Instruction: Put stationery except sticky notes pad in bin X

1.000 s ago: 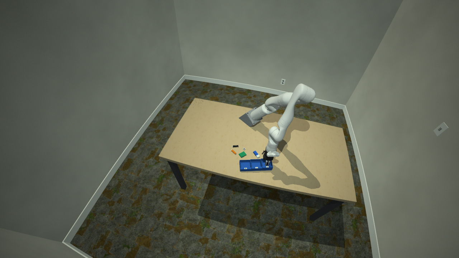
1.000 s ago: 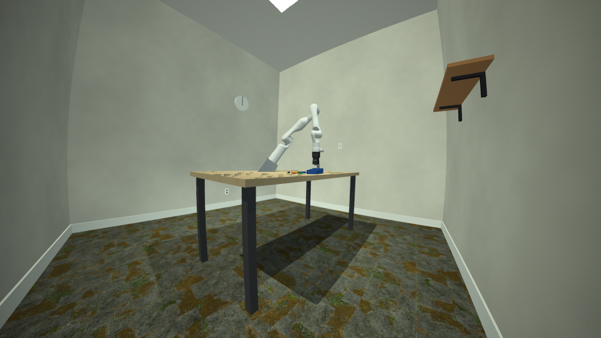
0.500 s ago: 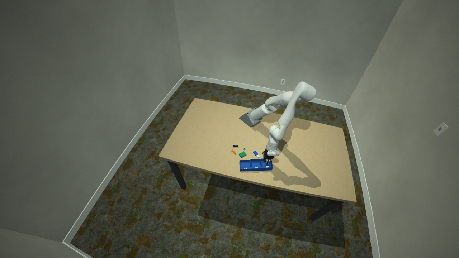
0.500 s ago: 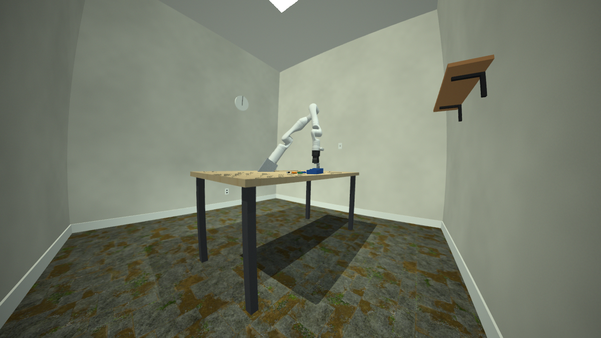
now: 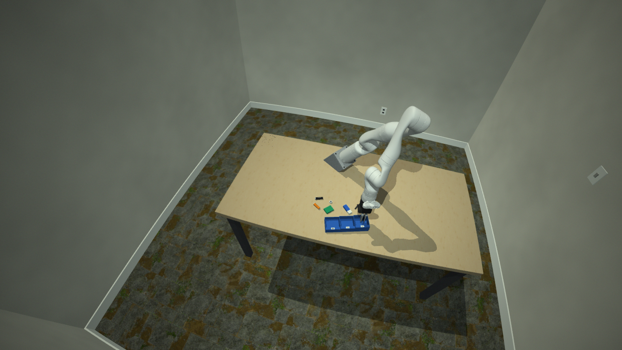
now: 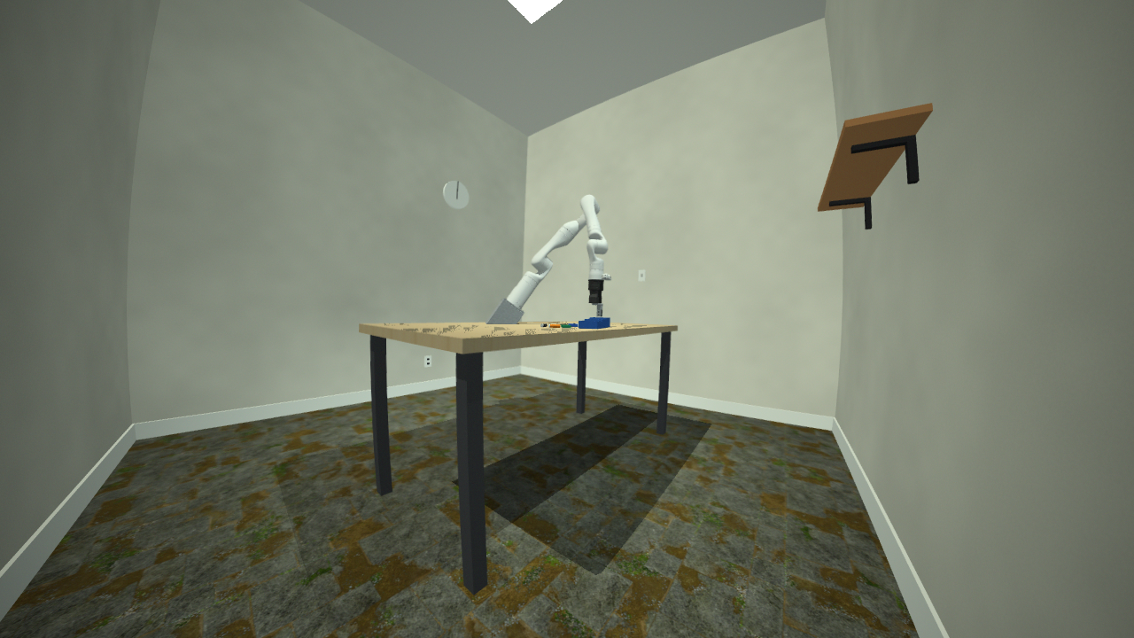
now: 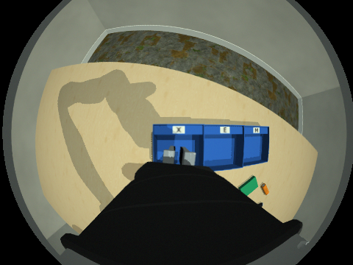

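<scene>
The eraser is 100 mm to the right of my hand, 60 mm below it and 60 mm behind it. Round my hand: green pad: 210 mm to the right, 60 mm below, 10 mm behind; blue bin: 70 mm to the right, 50 mm below, 50 mm ahead; black bolt-like item: 110 mm behind, 60 mm to the right, 60 mm below.
</scene>
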